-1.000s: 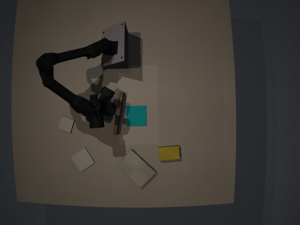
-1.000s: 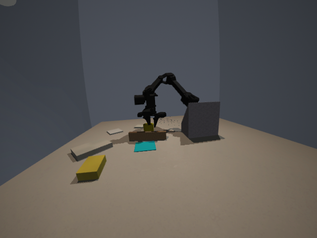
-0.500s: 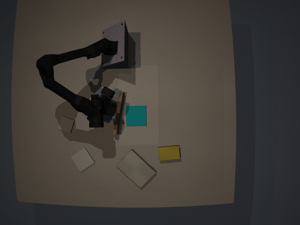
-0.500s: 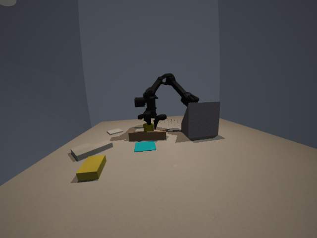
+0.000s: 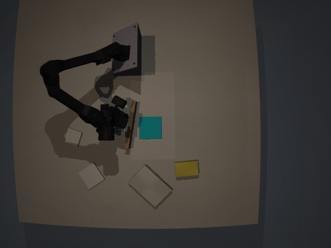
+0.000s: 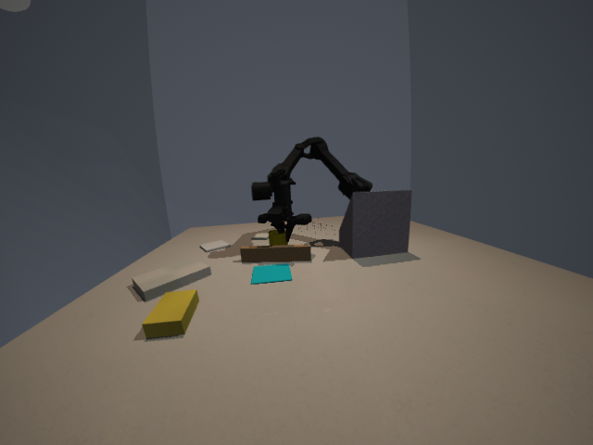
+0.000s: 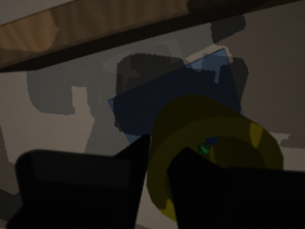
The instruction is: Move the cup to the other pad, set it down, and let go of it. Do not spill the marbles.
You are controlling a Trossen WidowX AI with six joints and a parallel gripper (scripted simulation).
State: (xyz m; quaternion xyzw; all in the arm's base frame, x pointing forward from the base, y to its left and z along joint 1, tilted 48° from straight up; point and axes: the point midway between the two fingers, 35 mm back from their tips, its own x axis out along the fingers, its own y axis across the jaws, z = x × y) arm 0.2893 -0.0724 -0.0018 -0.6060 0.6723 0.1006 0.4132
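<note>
My gripper tip is now 40 mm above the blue pad, 20 mm short of it and 10 mm to the left of it. From my gripper tip the other things lie so: teal pad 170 mm to the left, 40 mm below, 40 mm ahead; then yellow cup 20 mm ahead, 10 mm to the right; then wooden bar 80 mm to the left, 30 mm ahead, 20 mm below.
</note>
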